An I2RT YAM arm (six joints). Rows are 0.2 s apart.
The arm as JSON. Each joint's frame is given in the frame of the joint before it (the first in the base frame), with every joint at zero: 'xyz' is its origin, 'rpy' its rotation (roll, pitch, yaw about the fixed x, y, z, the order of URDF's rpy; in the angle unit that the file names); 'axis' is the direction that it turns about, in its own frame. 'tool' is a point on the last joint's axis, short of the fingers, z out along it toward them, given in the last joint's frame.
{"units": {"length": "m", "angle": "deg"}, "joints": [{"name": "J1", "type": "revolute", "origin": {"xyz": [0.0, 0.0, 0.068], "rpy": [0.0, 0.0, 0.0]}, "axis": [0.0, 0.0, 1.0]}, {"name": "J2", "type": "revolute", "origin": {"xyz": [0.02, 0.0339, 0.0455], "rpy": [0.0, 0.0, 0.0]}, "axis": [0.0, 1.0, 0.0]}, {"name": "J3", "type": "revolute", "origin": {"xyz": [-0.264, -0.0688, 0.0], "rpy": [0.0, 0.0, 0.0]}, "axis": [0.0, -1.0, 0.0]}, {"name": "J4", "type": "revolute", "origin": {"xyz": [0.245, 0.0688, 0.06], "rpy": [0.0, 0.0, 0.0]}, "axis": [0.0, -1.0, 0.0]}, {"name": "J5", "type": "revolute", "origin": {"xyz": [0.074, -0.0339, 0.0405], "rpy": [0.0, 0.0, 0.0]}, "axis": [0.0, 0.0, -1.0]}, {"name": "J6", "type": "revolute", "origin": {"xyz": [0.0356, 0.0, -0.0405], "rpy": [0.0, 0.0, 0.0]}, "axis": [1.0, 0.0, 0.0]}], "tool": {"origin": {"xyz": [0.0, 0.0, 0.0], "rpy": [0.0, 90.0, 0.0]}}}
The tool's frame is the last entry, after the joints.
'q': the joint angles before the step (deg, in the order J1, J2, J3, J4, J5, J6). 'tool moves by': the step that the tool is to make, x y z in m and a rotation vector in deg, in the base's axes. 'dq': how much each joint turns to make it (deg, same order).
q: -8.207, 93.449, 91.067, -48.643, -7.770, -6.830
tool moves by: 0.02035, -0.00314, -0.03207, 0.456, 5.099, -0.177
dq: 0.000, 5.422, 0.002, 0.305, 0.327, -0.022
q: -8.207, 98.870, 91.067, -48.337, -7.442, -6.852
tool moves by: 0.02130, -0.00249, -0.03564, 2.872, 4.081, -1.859
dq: 0.000, 5.924, 0.001, 1.858, -0.940, 2.797
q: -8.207, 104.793, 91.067, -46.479, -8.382, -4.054
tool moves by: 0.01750, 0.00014, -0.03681, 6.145, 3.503, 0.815
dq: -0.087, 5.835, -0.002, 1.838, -5.355, 1.836
